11 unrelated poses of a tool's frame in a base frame.
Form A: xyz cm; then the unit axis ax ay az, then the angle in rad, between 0 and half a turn.
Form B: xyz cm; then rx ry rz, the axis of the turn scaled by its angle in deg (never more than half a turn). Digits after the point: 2 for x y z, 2 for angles.
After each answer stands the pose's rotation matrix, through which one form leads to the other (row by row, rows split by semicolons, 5 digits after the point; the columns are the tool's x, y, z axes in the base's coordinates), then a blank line. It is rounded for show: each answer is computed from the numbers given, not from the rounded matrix.
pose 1, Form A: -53.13, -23.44, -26.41, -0.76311, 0.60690, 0.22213, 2.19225
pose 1, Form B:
-53.13, -23.44, -26.41, -95.85, 76.23, 27.90
0.33916 -0.91337 0.22523; -0.55217 0.00055 0.83373; -0.76163 -0.40713 -0.50415

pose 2, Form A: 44.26, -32.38, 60.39, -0.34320, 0.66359, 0.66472, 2.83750
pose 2, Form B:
44.26, -32.38, 60.39, -55.80, 107.88, 108.07
-0.72395 -0.64408 -0.24710; -0.24601 -0.09361 0.96474; -0.64450 0.75921 -0.09068

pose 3, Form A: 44.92, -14.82, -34.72, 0.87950, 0.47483, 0.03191, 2.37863
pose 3, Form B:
44.92, -14.82, -34.72, 119.86, 64.71, 4.35
0.60982 0.69741 0.37649; 0.74151 -0.33437 -0.58169; -0.27979 0.63390 -0.72104

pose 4, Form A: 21.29, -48.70, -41.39, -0.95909, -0.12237, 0.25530, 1.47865
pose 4, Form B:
21.29, -48.70, -41.39, -81.25, -10.37, 21.63
0.92722 -0.14765 -0.34417; 0.36078 0.10561 0.92665; -0.10047 -0.98338 0.15120

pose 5, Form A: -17.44, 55.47, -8.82, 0.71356, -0.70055, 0.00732, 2.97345
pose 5, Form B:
-17.44, 55.47, -8.82, 121.57, -119.35, 1.25
0.02527 -0.99395 -0.10687; -0.99150 -0.01127 -0.12960; 0.12761 0.10923 -0.98579

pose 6, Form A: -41.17, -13.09, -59.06, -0.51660, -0.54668, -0.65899, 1.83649
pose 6, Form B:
-41.17, -13.09, -59.06, -54.36, -57.52, -69.34
0.07437 0.99244 -0.09767; -0.27930 0.11475 0.95332; 0.95732 -0.04362 0.28572

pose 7, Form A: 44.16, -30.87, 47.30, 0.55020, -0.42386, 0.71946, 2.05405
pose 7, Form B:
44.16, -30.87, 47.30, 64.75, -49.88, 84.67
-0.02128 -0.97864 0.20446; 0.29550 -0.20153 -0.93384; 0.95510 0.04055 0.29348

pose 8, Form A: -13.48, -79.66, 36.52, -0.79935, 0.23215, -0.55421, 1.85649
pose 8, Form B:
-13.48, -79.66, 36.52, -85.03, 24.69, -58.95
0.53721 0.29388 0.79060; -0.76961 -0.21274 0.60203; 0.34512 -0.93187 0.11189

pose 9, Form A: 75.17, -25.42, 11.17, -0.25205, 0.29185, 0.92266, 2.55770
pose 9, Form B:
75.17, -25.42, 11.17, -36.94, 42.77, 135.21
-0.71779 -0.64357 -0.26569; 0.37371 -0.67808 0.63289; -0.58747 0.35499 0.72723

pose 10, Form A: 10.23, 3.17, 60.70, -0.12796, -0.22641, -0.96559, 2.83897
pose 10, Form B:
10.23, 3.17, 60.70, -20.81, -36.83, -157.06
-0.92255 0.34440 0.17402; -0.23114 -0.85436 0.46544; 0.30898 0.38917 0.86780

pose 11, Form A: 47.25, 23.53, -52.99, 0.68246, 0.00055, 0.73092, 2.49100
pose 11, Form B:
47.25, 23.53, -52.99, 97.40, 0.08, 104.32
0.04064 -0.44201 0.89609; 0.44336 -0.79572 -0.41262; 0.89542 0.41406 0.16363

